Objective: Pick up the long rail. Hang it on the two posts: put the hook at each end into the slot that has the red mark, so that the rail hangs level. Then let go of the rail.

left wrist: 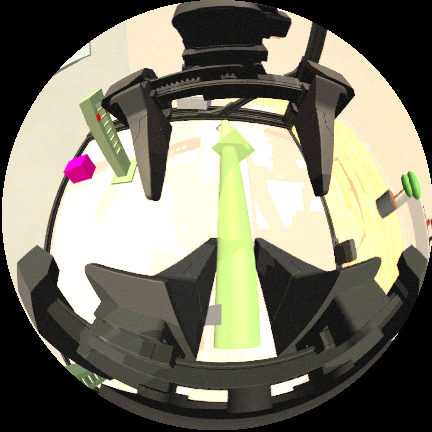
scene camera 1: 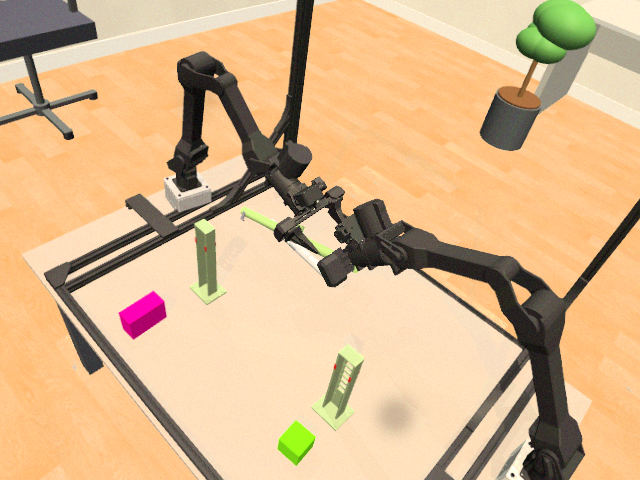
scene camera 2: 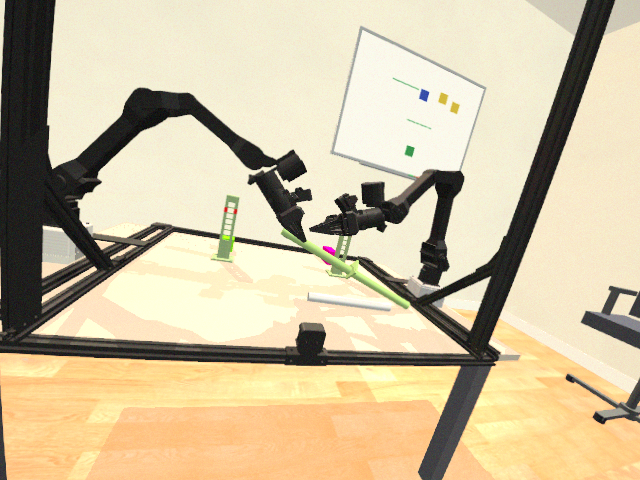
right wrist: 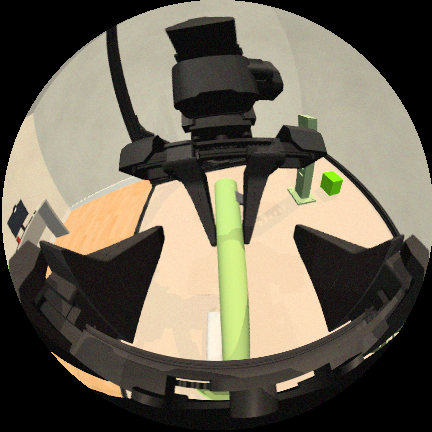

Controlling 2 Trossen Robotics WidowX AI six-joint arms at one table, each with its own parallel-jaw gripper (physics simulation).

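Seen in the pictures: left gripper, fingertip midpoint: point(left wrist: 235, 243) point(scene camera 1: 336, 256) point(scene camera 2: 304, 241) point(right wrist: 230, 244); right gripper, fingertip midpoint: point(left wrist: 238, 195) point(scene camera 1: 332, 242) point(scene camera 2: 312, 229) point(right wrist: 231, 231); left arm's base, origin of the base link: point(scene camera 1: 540, 474) point(scene camera 2: 57, 224); right arm's base, origin of the base link: point(scene camera 1: 187, 183) point(scene camera 2: 428, 282).
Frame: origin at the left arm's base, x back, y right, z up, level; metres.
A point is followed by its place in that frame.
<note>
The long light-green rail point(scene camera 1: 258, 219) @[x -0.870, y 0.102, z -0.030 m] point(scene camera 2: 382, 290) @[x -0.846, y 0.122, z -0.026 m] point(left wrist: 235, 200) @[x -0.623, y 0.079, z 0.069 m] point(right wrist: 232, 300) @[x -0.636, y 0.081, z 0.064 m] is tilted, its far end low. It has a flange at mid-length and a small grey hook near each end. My left gripper point(scene camera 2: 302, 239) @[x -0.588, y 0.074, z 0.074 m] point(left wrist: 235, 243) @[x -0.588, y 0.074, z 0.074 m] point(right wrist: 230, 244) @[x -0.588, y 0.074, z 0.074 m] is shut on the rail near its raised end. My right gripper point(scene camera 2: 312, 228) @[x -0.603, y 0.071, z 0.109 m] point(left wrist: 238, 195) @[x -0.603, y 0.071, z 0.109 m] point(right wrist: 231, 231) @[x -0.603, y 0.071, z 0.109 m] is wide open above the rail, which runs between its fingers in the right wrist view. One green post point(scene camera 1: 206, 263) @[x -0.784, y -0.143, z 0.045 m] point(scene camera 2: 342, 253) @[x -0.802, y -0.117, z 0.008 m] point(left wrist: 107, 135) @[x -0.789, y -0.116, z 0.043 m] and the other post point(scene camera 1: 347, 356) @[x -0.385, y -0.151, z 0.139 m] point(scene camera 2: 227, 227) @[x -0.381, y -0.131, z 0.027 m] point(right wrist: 304, 185) @[x -0.401, y -0.135, z -0.032 m] stand upright with red marks.
A white rod point(scene camera 1: 303, 256) @[x -0.713, y 0.119, z -0.062 m] point(scene camera 2: 348, 301) @[x -0.731, y 0.144, z -0.060 m] point(right wrist: 213, 335) @[x -0.661, y 0.124, z -0.054 m] lies under the rail. A magenta block point(scene camera 1: 143, 314) @[x -0.804, y -0.303, z -0.019 m] point(scene camera 2: 328, 253) point(left wrist: 80, 169) @[x -0.803, y -0.263, z -0.036 m] lies near one post, a bright green cube point(scene camera 1: 296, 442) @[x -0.378, y -0.265, z -0.029 m] point(right wrist: 331, 183) @[x -0.406, y -0.234, z -0.038 m] near the other. A dark frame point(scene camera 1: 149, 403) @[x -0.644, y -0.406, z -0.059 m] point(scene camera 2: 180, 348) @[x -0.350, y 0.337, z -0.088 m] borders the table. The two grippers are close together.
</note>
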